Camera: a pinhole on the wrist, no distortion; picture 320 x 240 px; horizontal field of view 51.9 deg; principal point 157.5 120.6 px. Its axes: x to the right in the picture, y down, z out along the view. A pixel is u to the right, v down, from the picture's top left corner.
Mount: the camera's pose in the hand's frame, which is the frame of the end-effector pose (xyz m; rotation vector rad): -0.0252 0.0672 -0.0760 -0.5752 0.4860 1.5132
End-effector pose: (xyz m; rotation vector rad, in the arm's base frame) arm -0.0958 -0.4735 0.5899 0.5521 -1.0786 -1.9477
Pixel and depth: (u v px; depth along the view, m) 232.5 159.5 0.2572
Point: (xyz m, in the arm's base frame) 0.0065 -0.4553 0.8655
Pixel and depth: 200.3 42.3 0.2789
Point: -0.0727 -0.5163 0.8848
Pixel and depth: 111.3 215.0 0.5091
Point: -0.0838 -0.2318 1.0544
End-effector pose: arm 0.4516 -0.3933 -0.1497 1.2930 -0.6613 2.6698
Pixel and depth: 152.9 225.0 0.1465
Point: 0.4860 -0.5419 -0.2436
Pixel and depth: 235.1 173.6 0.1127
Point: 0.4352 -0.5284 -0.2441
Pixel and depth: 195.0 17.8 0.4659
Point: 0.4688 -0.8768 -0.0715
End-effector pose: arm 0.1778 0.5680 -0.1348 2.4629 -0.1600 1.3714
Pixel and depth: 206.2 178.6 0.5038
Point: 0.2076 0.0601 -0.2875
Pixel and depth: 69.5 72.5 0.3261
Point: 0.3186 0.2985 -0.2021
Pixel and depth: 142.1 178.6 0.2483
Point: 0.1797 0.3231 -0.2180
